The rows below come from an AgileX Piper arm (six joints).
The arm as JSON. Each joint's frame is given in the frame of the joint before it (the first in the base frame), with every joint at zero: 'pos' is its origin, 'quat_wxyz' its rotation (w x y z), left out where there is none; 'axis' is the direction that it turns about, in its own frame. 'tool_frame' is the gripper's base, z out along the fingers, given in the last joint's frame.
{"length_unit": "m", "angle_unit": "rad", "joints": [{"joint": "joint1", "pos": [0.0, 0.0, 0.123], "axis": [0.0, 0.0, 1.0]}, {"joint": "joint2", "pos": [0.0, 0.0, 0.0], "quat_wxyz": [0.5, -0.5, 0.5, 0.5], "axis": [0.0, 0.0, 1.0]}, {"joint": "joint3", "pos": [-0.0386, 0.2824, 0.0], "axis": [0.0, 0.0, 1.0]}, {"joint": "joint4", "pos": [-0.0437, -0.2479, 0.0], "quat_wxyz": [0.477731, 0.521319, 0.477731, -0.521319], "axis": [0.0, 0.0, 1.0]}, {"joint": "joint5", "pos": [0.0, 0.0, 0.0], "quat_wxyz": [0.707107, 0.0, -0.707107, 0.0], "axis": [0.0, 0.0, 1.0]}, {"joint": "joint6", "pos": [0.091, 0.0, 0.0], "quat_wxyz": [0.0, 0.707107, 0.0, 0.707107], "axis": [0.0, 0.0, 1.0]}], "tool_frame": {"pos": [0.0, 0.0, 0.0], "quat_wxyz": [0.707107, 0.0, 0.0, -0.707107]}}
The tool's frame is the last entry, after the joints.
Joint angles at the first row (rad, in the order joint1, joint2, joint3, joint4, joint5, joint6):
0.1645 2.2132 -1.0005 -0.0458 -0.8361 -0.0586
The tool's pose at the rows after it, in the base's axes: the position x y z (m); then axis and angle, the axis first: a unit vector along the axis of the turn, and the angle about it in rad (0 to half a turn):
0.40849 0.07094 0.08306 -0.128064 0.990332 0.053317 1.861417
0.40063 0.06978 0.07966 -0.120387 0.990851 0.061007 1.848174
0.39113 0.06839 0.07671 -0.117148 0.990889 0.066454 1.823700
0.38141 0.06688 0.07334 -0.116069 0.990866 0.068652 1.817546
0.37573 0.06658 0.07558 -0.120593 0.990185 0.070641 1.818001
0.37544 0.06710 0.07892 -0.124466 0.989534 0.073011 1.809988
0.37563 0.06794 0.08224 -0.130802 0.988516 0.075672 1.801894
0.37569 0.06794 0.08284 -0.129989 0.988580 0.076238 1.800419
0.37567 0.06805 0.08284 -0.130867 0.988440 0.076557 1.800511
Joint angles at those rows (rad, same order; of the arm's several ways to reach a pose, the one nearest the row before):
0.1645 2.2132 -0.9980 -0.0458 -0.8416 -0.0367
0.1645 2.2132 -0.9602 -0.0458 -0.8937 -0.0215
0.1645 2.2132 -0.9148 -0.0458 -0.9643 -0.0155
0.1645 2.2112 -0.8711 -0.0458 -1.0125 -0.0140
0.1645 2.1950 -0.8449 -0.0537 -1.0224 -0.0140
0.1645 2.1852 -0.8424 -0.0608 -1.0238 -0.0131
0.1644 2.1765 -0.8424 -0.0712 -1.0237 -0.0131
0.1645 2.1749 -0.8424 -0.0709 -1.0237 -0.0117
0.1645 2.1749 -0.8424 -0.0724 -1.0237 -0.0117

